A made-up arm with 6 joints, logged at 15 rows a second.
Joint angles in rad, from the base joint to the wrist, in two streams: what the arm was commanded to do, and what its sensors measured. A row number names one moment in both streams.
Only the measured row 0 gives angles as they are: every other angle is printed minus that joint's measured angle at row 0.
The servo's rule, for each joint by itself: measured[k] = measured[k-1] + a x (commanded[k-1-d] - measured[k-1]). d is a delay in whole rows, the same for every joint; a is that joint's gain. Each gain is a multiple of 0.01, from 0.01 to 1. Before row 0 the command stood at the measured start. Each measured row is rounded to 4 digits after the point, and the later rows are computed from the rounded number. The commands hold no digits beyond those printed.
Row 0, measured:
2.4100 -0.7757 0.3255 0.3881 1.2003 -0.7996
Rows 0 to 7, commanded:
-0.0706 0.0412 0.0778 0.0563 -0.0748 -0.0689
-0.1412 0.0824 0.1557 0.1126 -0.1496 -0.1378
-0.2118 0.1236 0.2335 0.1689 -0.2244 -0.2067
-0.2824 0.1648 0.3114 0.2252 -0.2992 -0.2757
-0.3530 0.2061 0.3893 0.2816 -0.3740 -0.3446
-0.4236 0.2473 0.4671 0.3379 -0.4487 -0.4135
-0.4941 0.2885 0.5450 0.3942 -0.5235 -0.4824
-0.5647 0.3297 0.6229 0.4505 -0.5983 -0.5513
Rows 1 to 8, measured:
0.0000 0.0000 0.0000 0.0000 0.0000 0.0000
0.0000 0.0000 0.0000 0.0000 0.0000 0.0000
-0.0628 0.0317 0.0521 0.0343 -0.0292 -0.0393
-0.1326 0.0707 0.1215 0.0821 -0.0762 -0.0954
-0.2031 0.1114 0.1965 0.1350 -0.1340 -0.1588
-0.2737 0.1525 0.2735 0.1900 -0.1984 -0.2254
-0.3443 0.1938 0.3511 0.2459 -0.2669 -0.2933
-0.4149 0.2350 0.4288 0.3020 -0.3378 -0.3618
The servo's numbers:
d 2
a 0.89 0.77 0.67 0.61 0.39 0.57

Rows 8 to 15, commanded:
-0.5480 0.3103 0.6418 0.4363 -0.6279 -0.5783
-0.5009 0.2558 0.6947 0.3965 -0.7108 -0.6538
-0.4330 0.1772 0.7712 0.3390 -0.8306 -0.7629
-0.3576 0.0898 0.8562 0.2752 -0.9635 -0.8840
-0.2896 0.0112 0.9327 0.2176 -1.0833 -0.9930
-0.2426 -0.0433 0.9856 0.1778 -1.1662 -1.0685
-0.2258 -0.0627 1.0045 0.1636 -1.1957 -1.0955
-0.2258 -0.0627 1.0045 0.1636 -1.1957 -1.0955
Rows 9 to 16, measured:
-0.4854 0.2762 0.5067 0.3582 -0.4102 -0.4305
-0.5560 0.3174 0.5846 0.4145 -0.4836 -0.4994
-0.5489 0.3119 0.6229 0.4278 -0.5399 -0.5444
-0.5062 0.2687 0.6710 0.4087 -0.6066 -0.6068
-0.4411 0.1982 0.7381 0.3662 -0.6940 -0.6958
-0.3668 0.1147 0.8172 0.3107 -0.7991 -0.8031
-0.2981 0.0350 0.8946 0.2539 -0.9099 -0.9113
-0.2487 -0.0253 0.9556 0.2075 -1.0099 -1.0009

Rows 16 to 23, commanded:
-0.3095 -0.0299 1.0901 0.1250 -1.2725 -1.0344
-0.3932 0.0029 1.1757 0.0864 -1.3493 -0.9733
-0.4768 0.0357 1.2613 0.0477 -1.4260 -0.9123
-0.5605 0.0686 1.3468 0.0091 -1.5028 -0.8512
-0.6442 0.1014 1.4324 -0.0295 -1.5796 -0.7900
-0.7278 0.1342 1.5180 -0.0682 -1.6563 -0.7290
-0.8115 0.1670 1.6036 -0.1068 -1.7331 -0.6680
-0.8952 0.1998 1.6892 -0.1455 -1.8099 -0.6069
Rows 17 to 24, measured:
-0.2283 -0.0541 0.9884 0.1807 -1.0824 -1.0548
-0.2261 -0.0607 0.9992 0.1703 -1.1266 -1.0780
-0.3003 -0.0370 1.0601 0.1427 -1.1835 -1.0531
-0.3830 -0.0063 1.1376 0.1084 -1.2482 -1.0076
-0.4665 0.0260 1.2205 0.0714 -1.3175 -0.9533
-0.5502 0.0588 1.3051 0.0334 -1.3898 -0.8951
-0.6339 0.0916 1.3904 -0.0050 -1.4638 -0.8352
-0.7175 0.1244 1.4759 -0.0436 -1.5389 -0.7747

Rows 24 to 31, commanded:
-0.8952 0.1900 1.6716 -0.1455 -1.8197 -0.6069
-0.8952 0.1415 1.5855 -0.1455 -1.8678 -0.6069
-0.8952 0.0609 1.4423 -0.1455 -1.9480 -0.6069
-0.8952 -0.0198 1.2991 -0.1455 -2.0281 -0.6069
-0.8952 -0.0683 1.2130 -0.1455 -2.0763 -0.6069
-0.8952 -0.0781 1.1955 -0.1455 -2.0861 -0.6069
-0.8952 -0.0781 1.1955 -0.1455 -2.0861 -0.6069
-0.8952 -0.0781 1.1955 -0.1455 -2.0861 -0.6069
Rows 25 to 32, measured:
-0.8012 0.1572 1.5615 -0.0822 -1.6146 -0.7139
-0.8849 0.1900 1.6471 -0.1208 -1.6908 -0.6529
-0.8941 0.1900 1.6635 -0.1359 -1.7411 -0.6267
-0.8951 0.1527 1.6112 -0.1418 -1.7905 -0.6154
-0.8952 0.0820 1.4980 -0.1441 -1.8519 -0.6106
-0.8952 0.0036 1.3647 -0.1450 -1.9206 -0.6085
-0.8952 -0.0518 1.2631 -0.1453 -1.9813 -0.6076
-0.8952 -0.0721 1.2178 -0.1454 -2.0222 -0.6072

